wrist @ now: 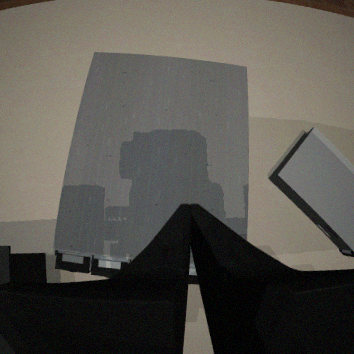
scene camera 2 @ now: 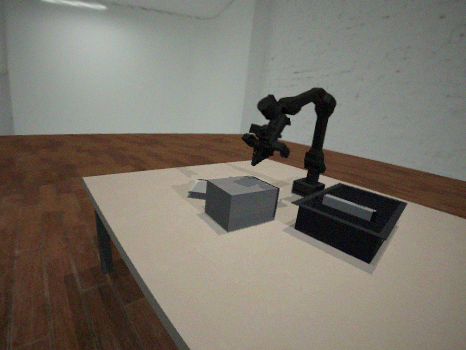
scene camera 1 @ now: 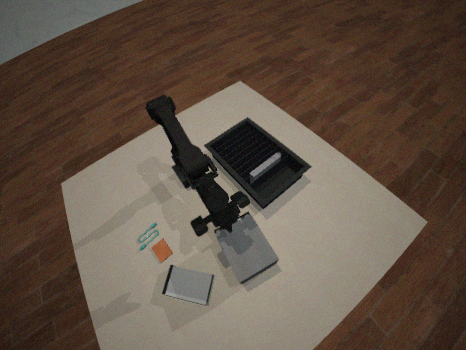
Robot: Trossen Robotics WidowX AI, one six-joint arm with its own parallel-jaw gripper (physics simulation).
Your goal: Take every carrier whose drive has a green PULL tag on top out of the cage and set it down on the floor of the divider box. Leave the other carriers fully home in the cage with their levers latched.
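Pixels of known places: gripper, fingertip midpoint: (wrist: pixel 188 211) (scene camera 2: pixel 252 165) (scene camera 1: pixel 230 231); arm's base, origin of the base link: (scene camera 2: pixel 311 182).
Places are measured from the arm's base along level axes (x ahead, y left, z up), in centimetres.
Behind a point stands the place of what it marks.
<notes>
The grey cage (scene camera 1: pixel 255 255) @[x 51.6, y 2.0, z 5.9 cm] (scene camera 2: pixel 250 205) @[x 49.5, y 8.3, z 1.5 cm] (wrist: pixel 160 105) @[x 50.8, y 1.0, z 5.8 cm] stands on the table. The tops of two carrier fronts (wrist: pixel 73 259) @[x 38.3, y 7.7, z 5.5 cm] (wrist: pixel 109 263) @[x 38.0, y 4.8, z 5.5 cm] show at its near edge in the wrist view; the others are mostly hidden behind the fingers. No green tag can be made out. My gripper (scene camera 1: pixel 230 229) @[x 41.7, y -0.6, z 11.3 cm] (scene camera 2: pixel 254 164) @[x 41.7, y -0.6, z 11.3 cm] (wrist: pixel 188 211) @[x 41.7, y -0.6, z 11.3 cm] is shut and empty, pointing down above the cage's front part, apart from its top. The black divider box (scene camera 1: pixel 265 198) @[x 33.4, y 20.9, z -5.5 cm] (scene camera 2: pixel 335 240) @[x 35.6, y 30.6, z -3.7 cm] stands beside the cage, with slots at one end. A light grey block (scene camera 1: pixel 265 167) @[x 25.9, y 26.5, z 4.9 cm] (scene camera 2: pixel 349 207) @[x 26.0, y 28.7, z 3.9 cm] stands in it; whether it is a carrier is unclear.
A grey flat case (scene camera 1: pixel 189 285) @[x 45.4, y -23.4, z -3.4 cm] (scene camera 2: pixel 198 188) @[x 48.9, y -22.3, z -3.4 cm] (wrist: pixel 320 185) @[x 45.1, y -20.8, z -3.4 cm] with a dark edge lies on the table beside the cage. An orange square (scene camera 1: pixel 162 250) @[x 27.0, y -27.4, z -5.6 cm] and a teal cable (scene camera 1: pixel 149 235) @[x 17.7, y -29.8, z -5.6 cm] lie near it. The arm reaches over the table between them and the divider box.
</notes>
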